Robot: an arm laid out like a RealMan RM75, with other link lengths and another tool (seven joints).
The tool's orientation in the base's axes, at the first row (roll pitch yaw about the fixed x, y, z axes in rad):
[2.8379, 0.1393, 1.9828]
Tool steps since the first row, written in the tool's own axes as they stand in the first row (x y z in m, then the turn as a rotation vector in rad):
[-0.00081, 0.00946, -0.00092, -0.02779, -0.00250, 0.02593]
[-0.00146, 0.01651, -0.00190, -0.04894, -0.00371, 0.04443]
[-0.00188, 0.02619, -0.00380, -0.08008, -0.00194, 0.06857]
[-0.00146, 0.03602, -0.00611, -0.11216, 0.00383, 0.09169]
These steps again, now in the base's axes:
[0.00813, 0.00324, 0.00378, 0.01736, -0.02631, -0.02139]
[0.01412, 0.00562, 0.00689, 0.03076, -0.04604, -0.03629]
[0.02197, 0.00930, 0.01161, 0.05252, -0.07360, -0.05425]
[0.02948, 0.01382, 0.01664, 0.07775, -0.10032, -0.06994]

